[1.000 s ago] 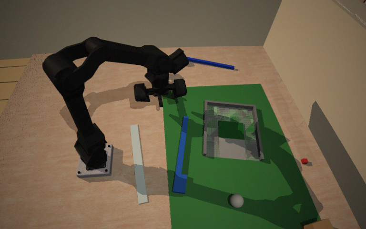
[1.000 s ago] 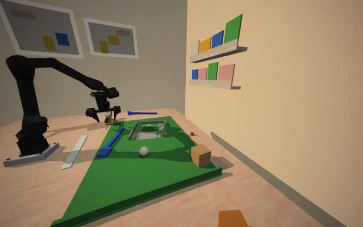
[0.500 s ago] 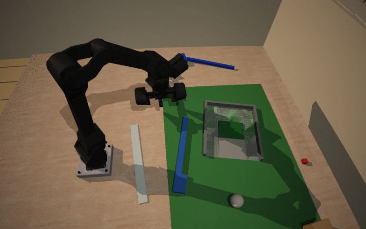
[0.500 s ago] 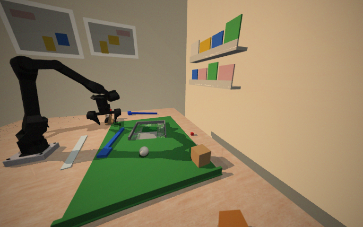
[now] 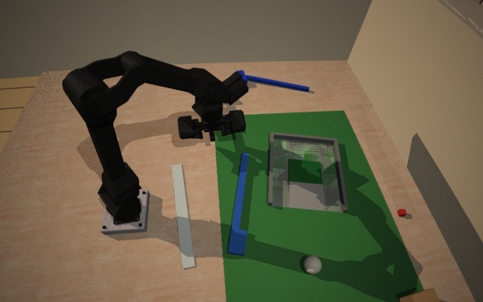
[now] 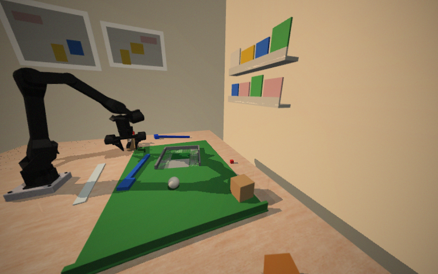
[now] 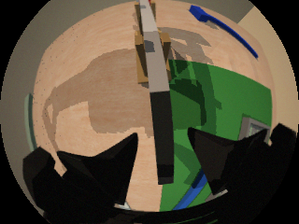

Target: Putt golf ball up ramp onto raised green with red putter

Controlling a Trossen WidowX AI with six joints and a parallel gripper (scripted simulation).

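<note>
Now: the red putter 11 cm to the left of my gripper tip and 3 cm above it. Round my gripper tip: blue putter: 26 cm ahead, 25 cm to the left, 2 cm below; then wooden stand: 13 cm to the left; then pale strip: 12 cm behind, 22 cm to the right, 3 cm below.
</note>
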